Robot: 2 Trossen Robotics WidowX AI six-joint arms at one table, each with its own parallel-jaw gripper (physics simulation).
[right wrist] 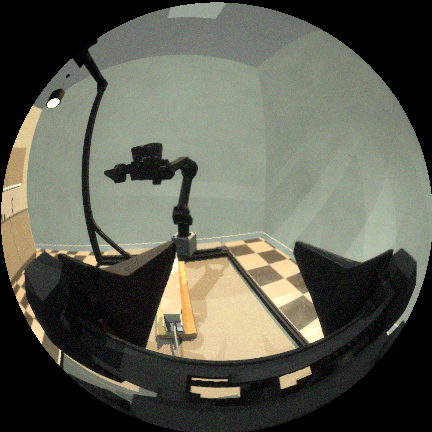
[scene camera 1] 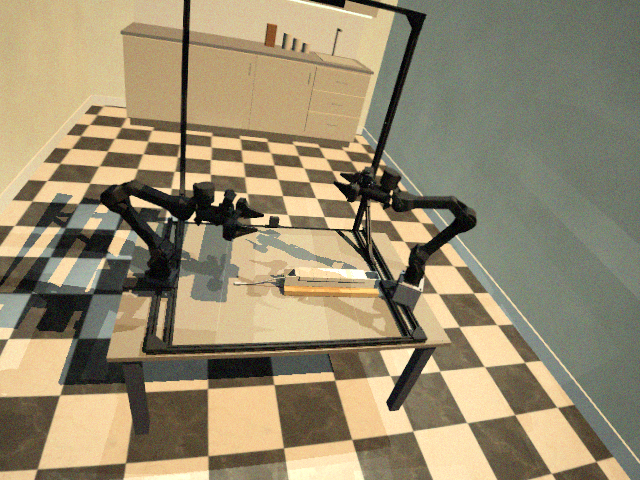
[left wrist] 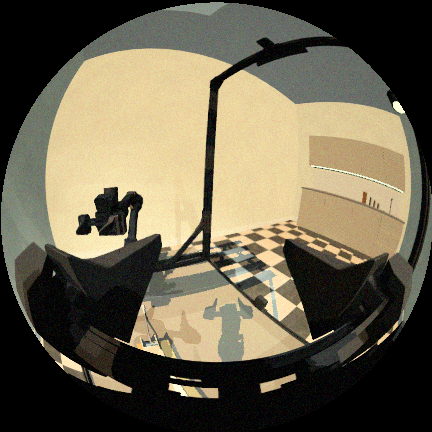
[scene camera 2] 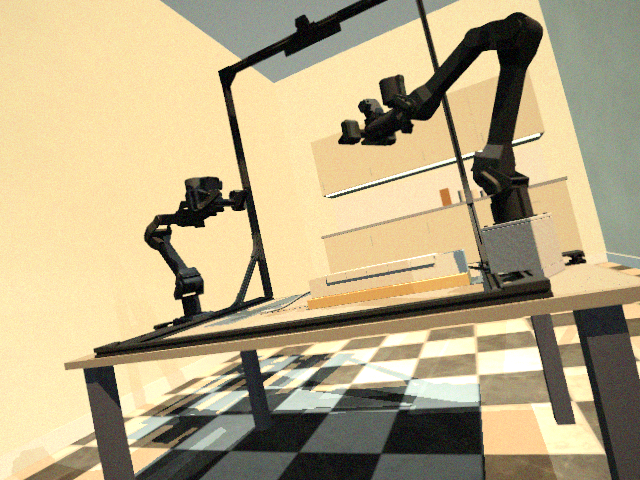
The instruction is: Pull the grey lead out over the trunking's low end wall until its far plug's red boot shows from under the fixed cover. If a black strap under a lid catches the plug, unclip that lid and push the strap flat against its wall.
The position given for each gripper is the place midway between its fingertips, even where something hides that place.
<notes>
The left gripper (scene camera 2: 350,143) is open and holds nothing. The right gripper (scene camera 2: 233,191) is open and holds nothing. Further things: a trunking (scene camera 2: 450,269).
The left gripper shows as well in the right wrist view (right wrist: 112,169), in scene camera 1 (scene camera 1: 336,177) and in the left wrist view (left wrist: 224,243). The right gripper shows as well in the right wrist view (right wrist: 237,248), in scene camera 1 (scene camera 1: 261,222) and in the left wrist view (left wrist: 86,233). The trunking also shows in the right wrist view (right wrist: 184,325) and in scene camera 1 (scene camera 1: 292,285).
</notes>
